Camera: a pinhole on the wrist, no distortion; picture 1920 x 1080 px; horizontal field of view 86.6 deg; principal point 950.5 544.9 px. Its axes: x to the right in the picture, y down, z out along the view. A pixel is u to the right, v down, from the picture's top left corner.
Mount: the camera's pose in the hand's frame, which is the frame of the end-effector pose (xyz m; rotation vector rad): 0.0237 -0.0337 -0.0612 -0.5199 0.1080 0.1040
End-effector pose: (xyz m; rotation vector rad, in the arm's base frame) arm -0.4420 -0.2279 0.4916 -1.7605 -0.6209 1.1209
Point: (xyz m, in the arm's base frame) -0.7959 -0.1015 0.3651
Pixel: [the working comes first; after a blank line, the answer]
In the camera's frame: -0.0826 -0.1188 0.4416

759.9 270.8
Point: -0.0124 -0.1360 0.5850
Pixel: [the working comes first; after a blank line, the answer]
In the camera's frame: 0.2328 0.0176 -0.2969

behind the camera
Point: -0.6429 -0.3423 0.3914
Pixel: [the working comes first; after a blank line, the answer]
In the camera's frame: -0.1746 0.0808 0.2578

260.8 864.1
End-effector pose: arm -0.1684 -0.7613 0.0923 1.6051 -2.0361 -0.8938
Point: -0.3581 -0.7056 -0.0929
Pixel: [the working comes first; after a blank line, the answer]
In the camera's frame: -0.0522 -0.1196 0.3087

778.3 150.1
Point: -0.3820 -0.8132 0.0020
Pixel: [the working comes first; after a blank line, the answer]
In the camera's frame: 0.0640 -0.0359 0.2832

1180.6 415.7
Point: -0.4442 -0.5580 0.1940
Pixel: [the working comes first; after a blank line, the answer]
In the camera's frame: -0.1574 0.1958 0.3394

outside the picture
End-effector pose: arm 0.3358 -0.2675 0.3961 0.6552 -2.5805 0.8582
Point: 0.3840 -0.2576 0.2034
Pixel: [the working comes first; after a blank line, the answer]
In the camera's frame: -0.1696 0.0167 0.2077

118.7 626.7
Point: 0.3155 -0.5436 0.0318
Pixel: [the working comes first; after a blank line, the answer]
In the camera's frame: -0.1480 -0.2245 0.4471

613.4 33.4
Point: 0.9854 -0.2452 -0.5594
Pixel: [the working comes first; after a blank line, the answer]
In the camera's frame: -1.0668 -0.0589 0.5725

outside the picture
